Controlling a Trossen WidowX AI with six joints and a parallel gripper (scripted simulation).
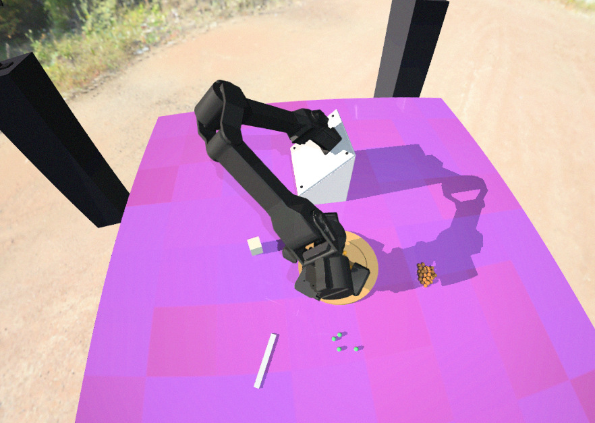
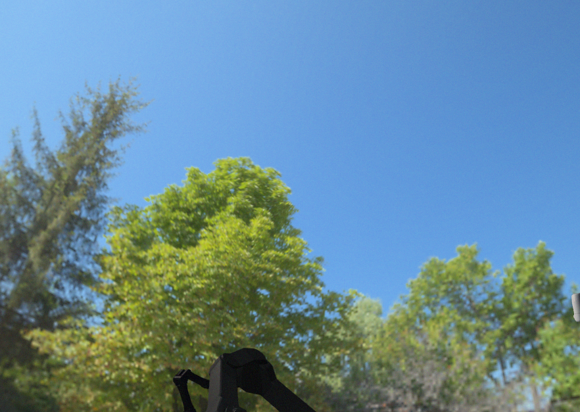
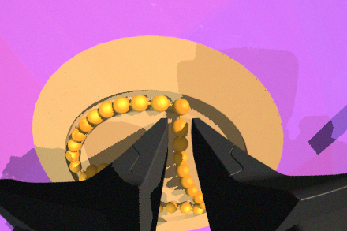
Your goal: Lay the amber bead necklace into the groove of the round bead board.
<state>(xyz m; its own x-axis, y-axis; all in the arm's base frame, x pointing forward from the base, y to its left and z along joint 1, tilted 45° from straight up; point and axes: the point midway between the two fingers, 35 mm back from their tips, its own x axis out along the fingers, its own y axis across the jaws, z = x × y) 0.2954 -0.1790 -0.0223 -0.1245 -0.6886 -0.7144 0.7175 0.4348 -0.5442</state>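
The round tan bead board lies 5 cm to the left of my gripper tip, 2 cm behind it and 1 cm below it. Also, from my gripper tip: small cream cube 14 cm to the right, 12 cm behind; white bar 17 cm to the right, 15 cm ahead, 1 cm below.
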